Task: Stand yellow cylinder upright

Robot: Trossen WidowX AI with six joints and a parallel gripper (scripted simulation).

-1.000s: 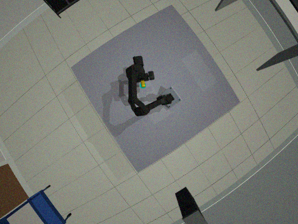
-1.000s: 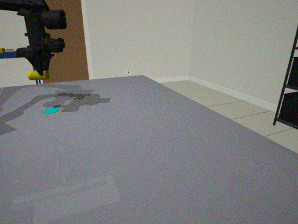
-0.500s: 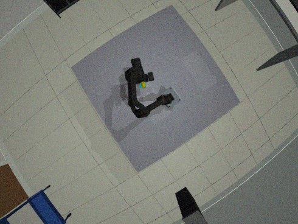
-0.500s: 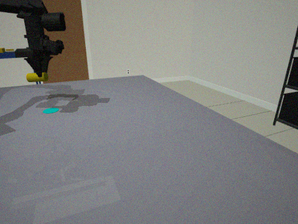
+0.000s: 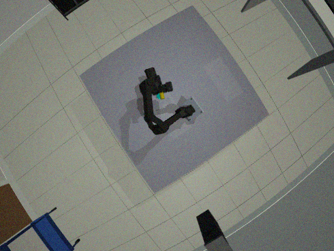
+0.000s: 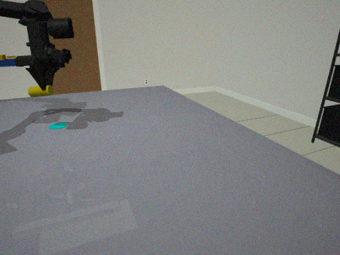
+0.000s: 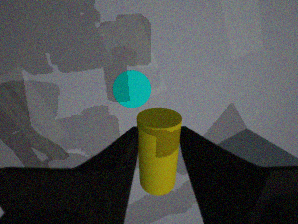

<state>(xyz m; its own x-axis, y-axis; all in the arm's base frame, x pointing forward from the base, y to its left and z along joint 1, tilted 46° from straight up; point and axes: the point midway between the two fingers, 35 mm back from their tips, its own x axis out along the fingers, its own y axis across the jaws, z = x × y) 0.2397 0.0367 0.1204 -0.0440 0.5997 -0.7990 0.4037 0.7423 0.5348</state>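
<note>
Now: gripper tip 130 mm above the cyan circle, 10 mm to the right of it and 10 mm short of it. From my gripper tip the other things lie so: yellow cylinder: 20 mm behind, 10 mm to the left.
</note>
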